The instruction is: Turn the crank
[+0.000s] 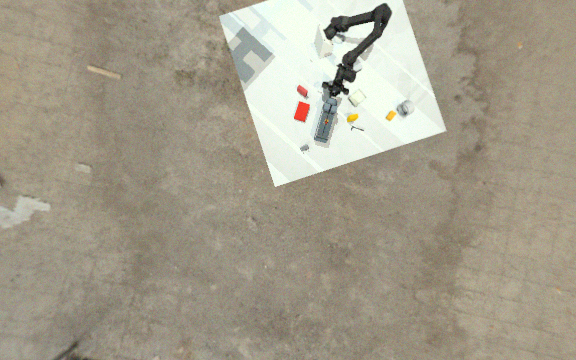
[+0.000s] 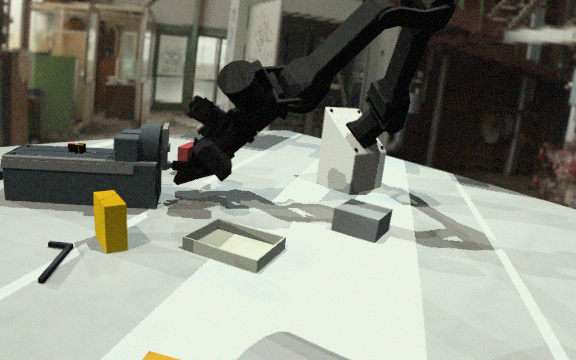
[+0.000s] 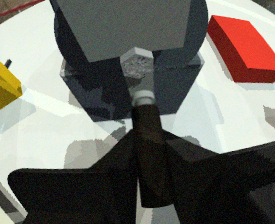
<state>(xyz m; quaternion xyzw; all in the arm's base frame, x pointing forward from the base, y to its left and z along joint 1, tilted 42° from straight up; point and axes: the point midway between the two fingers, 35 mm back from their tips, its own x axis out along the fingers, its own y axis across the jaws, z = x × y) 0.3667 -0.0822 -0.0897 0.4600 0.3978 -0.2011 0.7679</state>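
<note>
Now: gripper tip 3 cm below the dark crank handle, 1 cm to the right of it and 1 cm past it. From my gripper tip the other things lie so: red pointer 14 cm ahead, 12 cm to the right, 5 cm above; then shallow grey tray 19 cm to the left, 6 cm ahead, 3 cm below; then yellow block 18 cm ahead, 9 cm to the left.
</note>
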